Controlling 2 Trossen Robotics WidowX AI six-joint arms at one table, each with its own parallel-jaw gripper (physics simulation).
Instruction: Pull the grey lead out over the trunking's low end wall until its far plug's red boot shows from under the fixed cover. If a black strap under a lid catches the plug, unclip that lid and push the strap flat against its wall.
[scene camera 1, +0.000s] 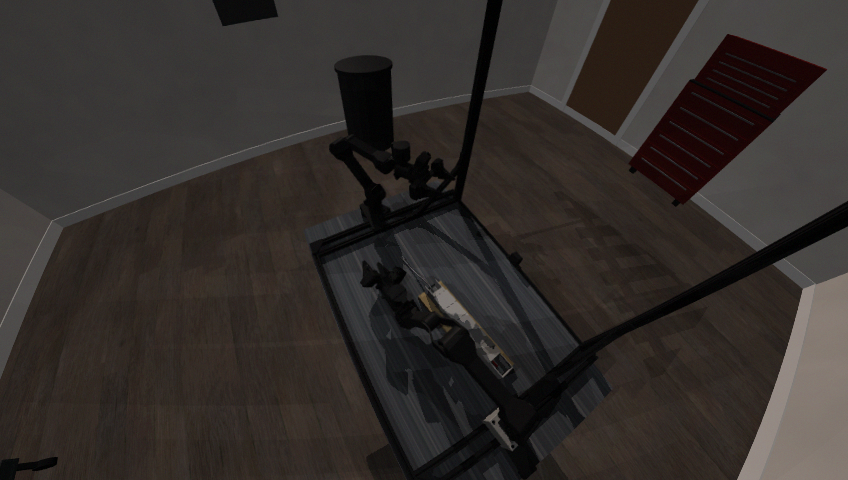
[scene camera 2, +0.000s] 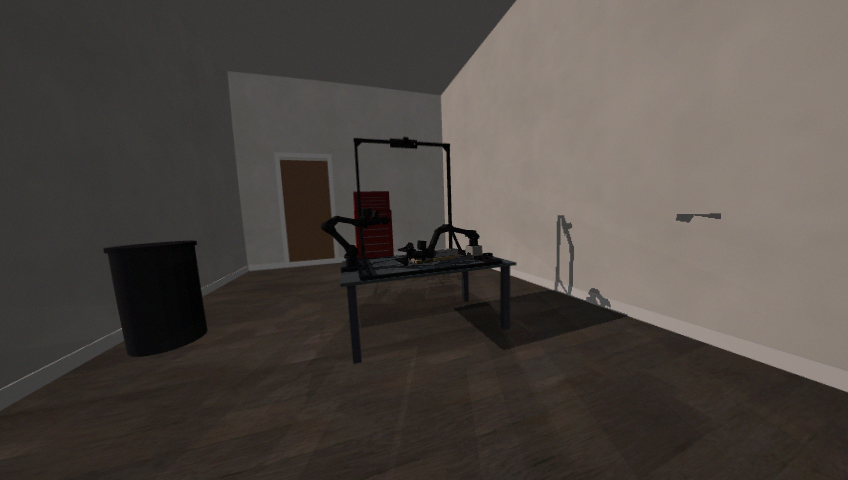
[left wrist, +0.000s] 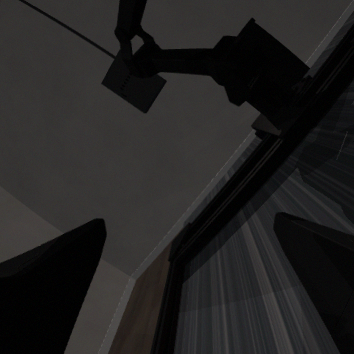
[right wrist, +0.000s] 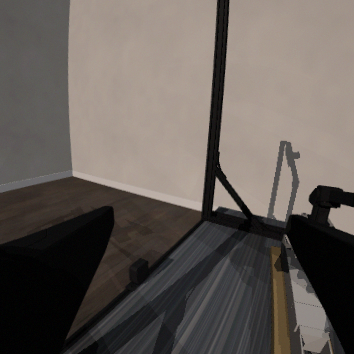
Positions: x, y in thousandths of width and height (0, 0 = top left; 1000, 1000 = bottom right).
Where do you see my right gripper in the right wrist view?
572, 620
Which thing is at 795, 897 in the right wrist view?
A trunking.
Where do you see my left gripper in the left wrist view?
538, 634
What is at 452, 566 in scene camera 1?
My left gripper.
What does my right gripper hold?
Nothing.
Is my right gripper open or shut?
Open.
